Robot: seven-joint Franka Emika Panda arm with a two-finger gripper.
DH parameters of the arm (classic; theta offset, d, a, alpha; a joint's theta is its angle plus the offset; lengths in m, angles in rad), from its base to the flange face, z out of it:
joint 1: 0 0.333 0 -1.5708
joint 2: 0 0 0 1.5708
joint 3: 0 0.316 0.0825 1.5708
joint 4: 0 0 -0.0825 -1.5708
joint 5: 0 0.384 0 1.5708
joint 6: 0 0 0.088 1.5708
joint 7: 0 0.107 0 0
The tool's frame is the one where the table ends.
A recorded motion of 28 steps. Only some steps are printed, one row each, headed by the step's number.
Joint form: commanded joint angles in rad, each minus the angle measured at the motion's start. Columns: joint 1, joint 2, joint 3, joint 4, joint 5, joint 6, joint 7.
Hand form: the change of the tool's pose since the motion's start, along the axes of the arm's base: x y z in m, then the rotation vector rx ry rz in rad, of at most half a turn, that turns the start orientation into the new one. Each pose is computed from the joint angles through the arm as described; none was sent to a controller.
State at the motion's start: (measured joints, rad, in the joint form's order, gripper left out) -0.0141 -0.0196 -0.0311 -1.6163 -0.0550 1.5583 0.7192
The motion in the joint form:
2: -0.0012 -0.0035 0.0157 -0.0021 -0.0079 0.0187 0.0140
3: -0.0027 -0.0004 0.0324 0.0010 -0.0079 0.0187 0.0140
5: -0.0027 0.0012 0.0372 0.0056 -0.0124 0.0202 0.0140
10: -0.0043 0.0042 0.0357 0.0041 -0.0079 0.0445 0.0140
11: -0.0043 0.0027 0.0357 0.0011 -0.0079 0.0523 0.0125
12: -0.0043 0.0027 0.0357 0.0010 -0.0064 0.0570 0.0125
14: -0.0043 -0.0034 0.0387 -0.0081 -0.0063 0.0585 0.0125
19: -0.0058 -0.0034 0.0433 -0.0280 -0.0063 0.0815 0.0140
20: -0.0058 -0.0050 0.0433 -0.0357 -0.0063 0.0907 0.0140
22: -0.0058 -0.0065 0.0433 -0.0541 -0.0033 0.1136 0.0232
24: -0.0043 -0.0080 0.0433 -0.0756 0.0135 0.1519 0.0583
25: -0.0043 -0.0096 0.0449 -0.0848 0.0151 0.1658 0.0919
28: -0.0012 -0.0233 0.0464 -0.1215 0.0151 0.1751 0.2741
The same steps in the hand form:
2: 0.0014 0.0072 0.0026 -0.0093 -0.0206 0.0018
3: 0.0026 0.0156 0.0023 -0.0095 -0.0206 0.0170
5: 0.0035 0.0178 0.0038 -0.0142 -0.0250 0.0220
10: 0.0068 0.0166 0.0035 -0.0101 -0.0449 0.0202
11: 0.0071 0.0167 0.0036 -0.0102 -0.0511 0.0222
12: 0.0076 0.0169 0.0040 -0.0088 -0.0557 0.0224
14: 0.0058 0.0186 0.0031 -0.0086 -0.0542 0.0255
19: 0.0075 0.0204 -0.0043 -0.0087 -0.0574 0.0285
20: 0.0077 0.0205 -0.0062 -0.0087 -0.0605 0.0290
22: 0.0088 0.0209 -0.0122 -0.0058 -0.0670 0.0209
24: 0.0113 0.0235 -0.0183 0.0109 -0.0872 -0.0128
25: 0.0118 0.0246 -0.0205 0.0128 -0.0950 -0.0444
28: 0.0069 0.0273 -0.0298 0.0123 -0.0894 -0.2216

